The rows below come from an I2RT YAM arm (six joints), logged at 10 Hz.
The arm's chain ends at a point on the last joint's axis. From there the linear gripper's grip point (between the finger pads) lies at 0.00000 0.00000 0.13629 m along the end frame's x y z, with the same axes.
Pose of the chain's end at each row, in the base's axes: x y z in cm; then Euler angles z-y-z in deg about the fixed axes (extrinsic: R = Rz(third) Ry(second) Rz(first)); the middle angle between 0 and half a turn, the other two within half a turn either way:
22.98, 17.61, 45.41, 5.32, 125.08, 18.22
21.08, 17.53, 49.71, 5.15, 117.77, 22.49
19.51, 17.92, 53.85, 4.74, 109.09, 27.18
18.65, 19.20, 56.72, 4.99, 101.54, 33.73
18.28, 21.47, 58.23, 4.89, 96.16, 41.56
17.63, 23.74, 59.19, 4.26, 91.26, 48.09
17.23, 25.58, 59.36, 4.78, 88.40, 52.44
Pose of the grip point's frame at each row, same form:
33.57, 21.10, 37.58, 5.32, 125.08, 18.22
32.22, 22.14, 43.36, 5.15, 117.77, 22.49
30.97, 23.80, 49.39, 4.74, 109.09, 27.18
29.76, 26.61, 53.99, 4.99, 101.54, 33.73
28.42, 30.46, 56.77, 4.89, 96.16, 41.56
26.73, 33.88, 58.89, 4.26, 91.26, 48.09
25.53, 36.38, 59.74, 4.78, 88.40, 52.44

